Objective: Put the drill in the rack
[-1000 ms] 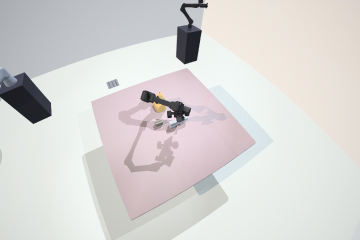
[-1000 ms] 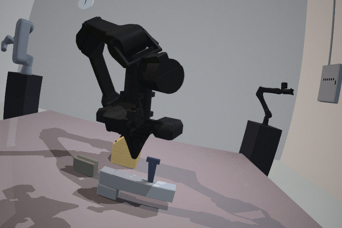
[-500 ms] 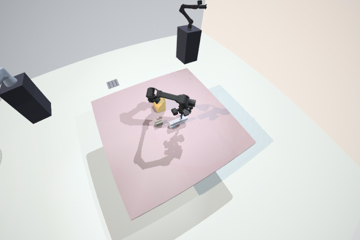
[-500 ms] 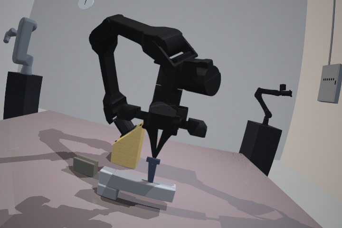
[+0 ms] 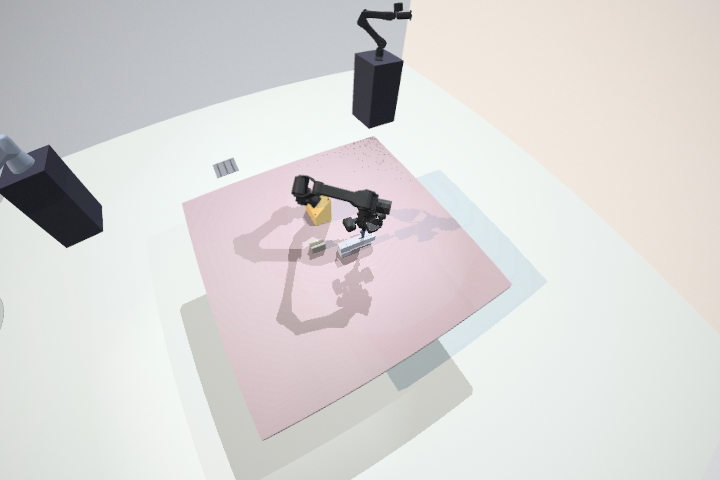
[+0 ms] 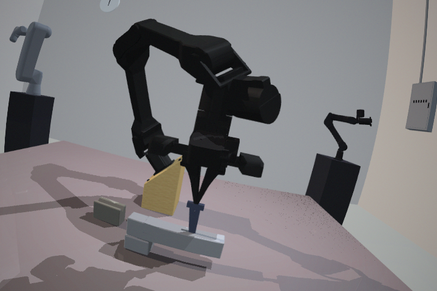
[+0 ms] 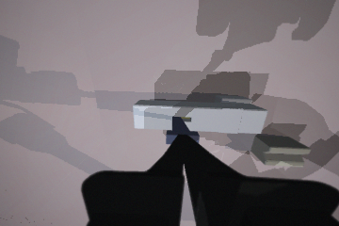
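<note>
Right now the blue key is 3 cm below my gripper tip. Also, from my gripper tip: drill: 1 cm behind, 5 cm to the right, 8 cm below; rack: 10 cm behind, 19 cm to the right, 11 cm below.
</note>
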